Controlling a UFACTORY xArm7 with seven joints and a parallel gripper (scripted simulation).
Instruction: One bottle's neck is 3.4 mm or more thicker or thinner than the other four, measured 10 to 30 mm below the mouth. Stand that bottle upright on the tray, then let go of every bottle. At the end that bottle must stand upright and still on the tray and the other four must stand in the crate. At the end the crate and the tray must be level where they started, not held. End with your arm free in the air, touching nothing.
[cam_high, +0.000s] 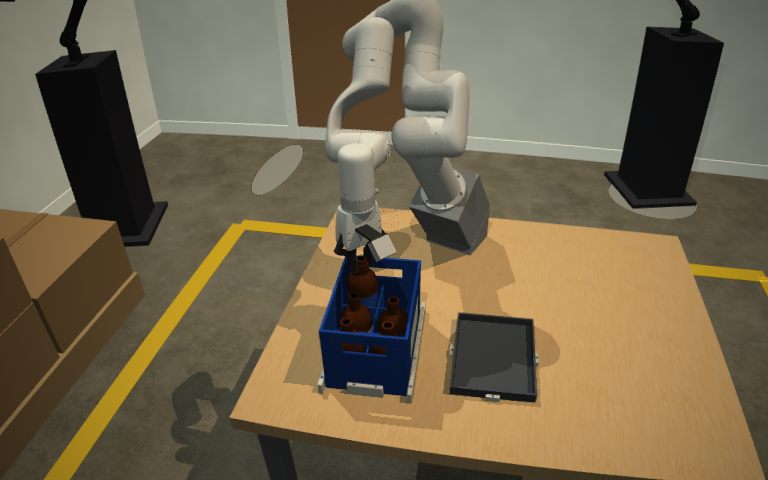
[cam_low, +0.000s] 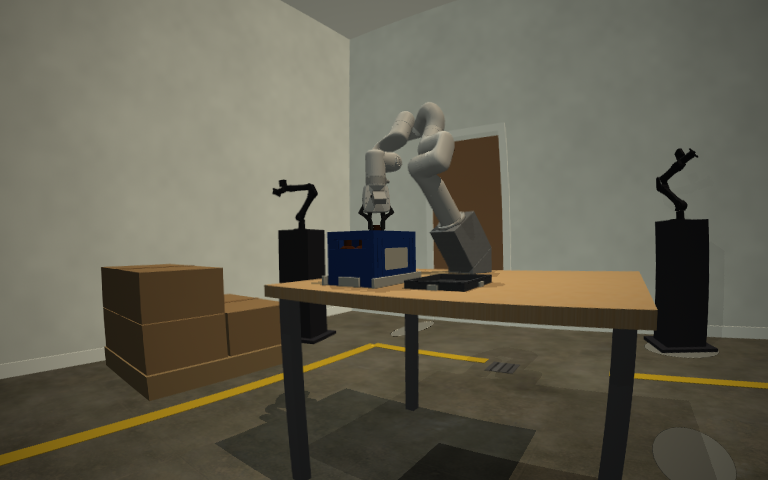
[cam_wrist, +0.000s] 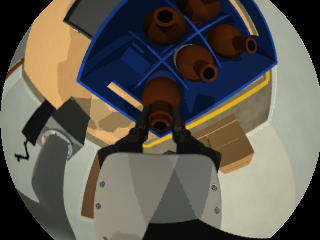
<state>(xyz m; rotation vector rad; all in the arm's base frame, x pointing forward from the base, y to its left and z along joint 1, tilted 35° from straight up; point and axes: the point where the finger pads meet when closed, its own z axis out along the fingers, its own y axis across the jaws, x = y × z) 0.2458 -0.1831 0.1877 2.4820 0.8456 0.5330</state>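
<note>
Now: the brown bottle 70 mm below my hand. The rest, counted from my hand: glass bottle: 110 mm below, 90 mm ahead, 20 mm to the right; then dark tray: 300 mm to the left, 180 mm below, 150 mm ahead; then blue crate: 110 mm below, 100 mm ahead, 20 mm to the left.
</note>
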